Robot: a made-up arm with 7 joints.
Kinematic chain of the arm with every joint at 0, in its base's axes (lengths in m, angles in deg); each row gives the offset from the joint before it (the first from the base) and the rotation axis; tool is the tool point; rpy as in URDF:
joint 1: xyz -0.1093 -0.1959 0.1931 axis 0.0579 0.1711 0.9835
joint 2: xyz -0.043 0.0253 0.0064 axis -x
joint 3: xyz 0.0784 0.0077 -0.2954 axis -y
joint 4: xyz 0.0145 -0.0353 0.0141 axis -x
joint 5: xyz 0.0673 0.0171 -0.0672 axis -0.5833 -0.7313 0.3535
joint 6: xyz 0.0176 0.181 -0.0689 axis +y
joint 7: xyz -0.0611 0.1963 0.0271 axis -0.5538 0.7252 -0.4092
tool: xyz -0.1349 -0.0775 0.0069 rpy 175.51 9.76 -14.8
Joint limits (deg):
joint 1: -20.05..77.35
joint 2: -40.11..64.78
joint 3: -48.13..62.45
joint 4: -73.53..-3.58
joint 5: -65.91..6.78
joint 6: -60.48..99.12
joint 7: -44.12..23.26
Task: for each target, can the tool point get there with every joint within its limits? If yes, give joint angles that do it. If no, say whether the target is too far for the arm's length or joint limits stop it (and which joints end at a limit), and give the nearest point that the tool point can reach.
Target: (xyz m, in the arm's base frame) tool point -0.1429 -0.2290 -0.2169
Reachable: yes | joints -1.37 50.39 51.90 -8.85 -5.83 24.70 -8.59
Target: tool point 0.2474 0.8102 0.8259
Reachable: no: too far | nearest point 0.0517 0.2565 0.2995 | short by 0.789 m
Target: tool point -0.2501 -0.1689 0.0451
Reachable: yes | joints 10.44 49.58 49.35 -38.96 -30.60 45.81 -24.09
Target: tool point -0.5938 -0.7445 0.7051
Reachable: no: joint limits stop it (at a limit: joint 1, joint 2, joint 4, joint 6, joint 7) | nearest point -0.4639 -0.3947 0.3244 | short by 0.533 m
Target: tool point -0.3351 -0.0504 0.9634
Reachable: no: joint limits stop it (at a limit: joint 1, joint 2, joint 4, joint 6, joint 7) | nearest point -0.3614 -0.0871 0.4452 | short by 0.520 m
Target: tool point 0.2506 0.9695 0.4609
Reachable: no: too far | nearest point 0.0655 0.3730 0.1527 | short by 0.697 m
